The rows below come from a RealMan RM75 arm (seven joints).
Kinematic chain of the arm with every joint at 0, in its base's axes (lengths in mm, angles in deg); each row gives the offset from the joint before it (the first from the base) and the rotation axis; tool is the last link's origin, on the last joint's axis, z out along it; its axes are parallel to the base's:
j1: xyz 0 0 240.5 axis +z
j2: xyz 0 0 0 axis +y
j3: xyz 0 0 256 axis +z
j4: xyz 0 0 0 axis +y
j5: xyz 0 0 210 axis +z
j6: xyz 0 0 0 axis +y
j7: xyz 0 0 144 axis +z
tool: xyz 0 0 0
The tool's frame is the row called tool.
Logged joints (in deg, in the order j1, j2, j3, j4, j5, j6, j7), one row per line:
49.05, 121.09, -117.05, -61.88, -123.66, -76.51, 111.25
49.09, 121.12, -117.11, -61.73, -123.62, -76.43, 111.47
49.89, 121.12, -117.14, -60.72, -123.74, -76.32, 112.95
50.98, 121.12, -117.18, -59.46, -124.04, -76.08, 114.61
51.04, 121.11, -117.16, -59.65, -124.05, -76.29, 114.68
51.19, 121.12, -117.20, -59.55, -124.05, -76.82, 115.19
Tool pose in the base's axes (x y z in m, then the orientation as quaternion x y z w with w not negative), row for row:
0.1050, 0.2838, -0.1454, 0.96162, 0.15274, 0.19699, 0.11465
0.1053, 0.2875, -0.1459, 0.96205, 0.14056, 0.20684, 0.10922
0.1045, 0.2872, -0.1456, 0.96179, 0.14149, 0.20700, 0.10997
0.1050, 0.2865, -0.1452, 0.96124, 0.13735, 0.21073, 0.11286
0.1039, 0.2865, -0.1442, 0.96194, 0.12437, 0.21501, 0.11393
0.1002, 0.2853, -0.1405, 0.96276, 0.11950, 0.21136, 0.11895
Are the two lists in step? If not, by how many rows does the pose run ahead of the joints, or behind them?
The pose runs 2 rows ahead of the joints: the pose in row i belongs to the joints in row i + 2.
